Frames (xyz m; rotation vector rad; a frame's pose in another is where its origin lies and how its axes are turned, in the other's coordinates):
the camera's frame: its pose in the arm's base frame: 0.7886 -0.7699 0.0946 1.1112 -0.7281 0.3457
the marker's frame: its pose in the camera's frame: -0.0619 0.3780 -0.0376 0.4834 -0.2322 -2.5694
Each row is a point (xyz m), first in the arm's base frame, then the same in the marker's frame.
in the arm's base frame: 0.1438 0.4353 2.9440
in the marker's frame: -2.3856 -1.4924 -0.4718
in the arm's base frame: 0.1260 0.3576 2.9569
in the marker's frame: -2.4049 -1.4592 -0.4007
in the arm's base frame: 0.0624 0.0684 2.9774
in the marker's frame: -2.4502 -1.3276 -0.1386
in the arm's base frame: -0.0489 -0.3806 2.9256
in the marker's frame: -2.4368 -1.1148 0.2752
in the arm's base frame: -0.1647 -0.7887 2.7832
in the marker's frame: -2.3289 -0.9119 0.6591
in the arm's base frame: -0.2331 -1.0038 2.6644
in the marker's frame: -2.2280 -0.8010 0.8655
